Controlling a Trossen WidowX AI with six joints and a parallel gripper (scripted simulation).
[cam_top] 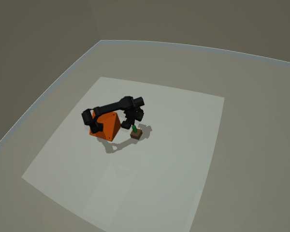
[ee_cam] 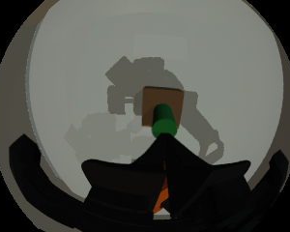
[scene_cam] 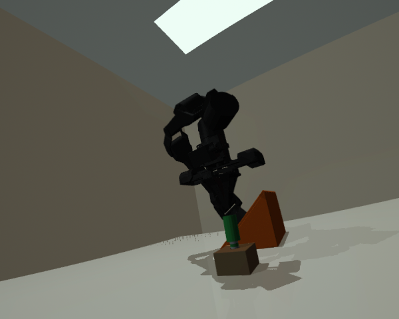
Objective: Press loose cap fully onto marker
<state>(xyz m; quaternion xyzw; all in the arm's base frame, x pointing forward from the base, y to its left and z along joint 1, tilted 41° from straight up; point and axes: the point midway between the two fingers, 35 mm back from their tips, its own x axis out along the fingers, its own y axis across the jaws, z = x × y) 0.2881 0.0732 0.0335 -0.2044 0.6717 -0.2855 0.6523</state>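
Now: gripper tip 4 cm above the green cap. Also, from my gripper tip: brown holder block (10 cm below).
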